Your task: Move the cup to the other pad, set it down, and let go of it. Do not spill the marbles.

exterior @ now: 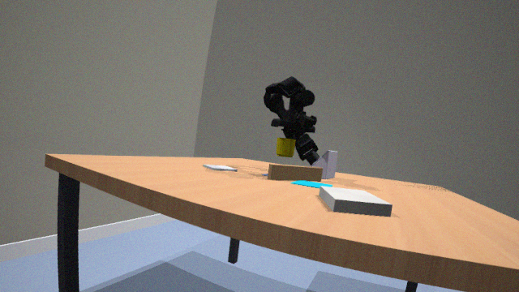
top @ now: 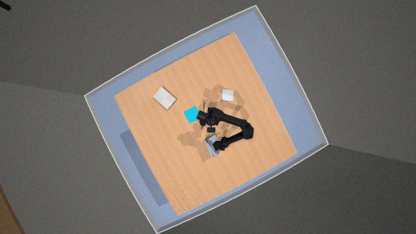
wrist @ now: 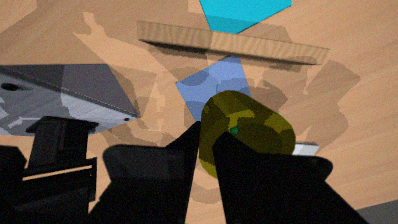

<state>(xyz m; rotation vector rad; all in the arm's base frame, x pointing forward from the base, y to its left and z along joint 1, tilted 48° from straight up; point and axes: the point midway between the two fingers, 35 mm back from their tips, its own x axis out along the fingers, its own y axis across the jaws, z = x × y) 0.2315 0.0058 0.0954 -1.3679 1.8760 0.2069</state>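
My gripper tip is 13 cm to the right of the cyan pad, 12 cm above it and 11 cm short of it. The rest, counted from my gripper tip: low wooden block 10 cm below, 7 cm ahead, 6 cm to the left; then blue pad 12 cm below, 2 cm to the right, 2 cm ahead; then yellow cup 2 cm to the right, 2 cm ahead.
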